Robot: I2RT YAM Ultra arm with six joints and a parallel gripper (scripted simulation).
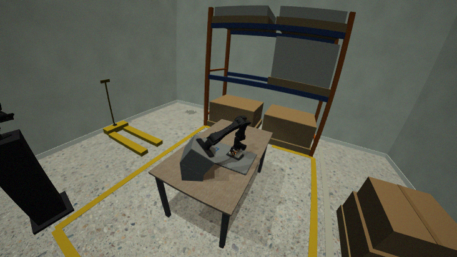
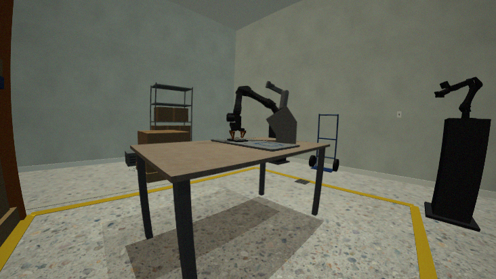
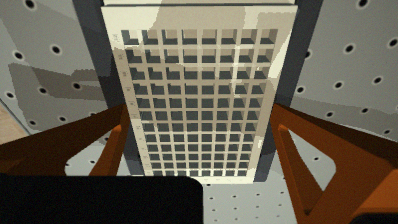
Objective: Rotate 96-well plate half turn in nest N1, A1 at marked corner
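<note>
Now: the cream 96-well plate right at my hand. From my hand the other things lie so: dark plate nest N1 (20 mm below); then A1 label (60 mm ahead, 70 mm to the left, 10 mm below).
</note>
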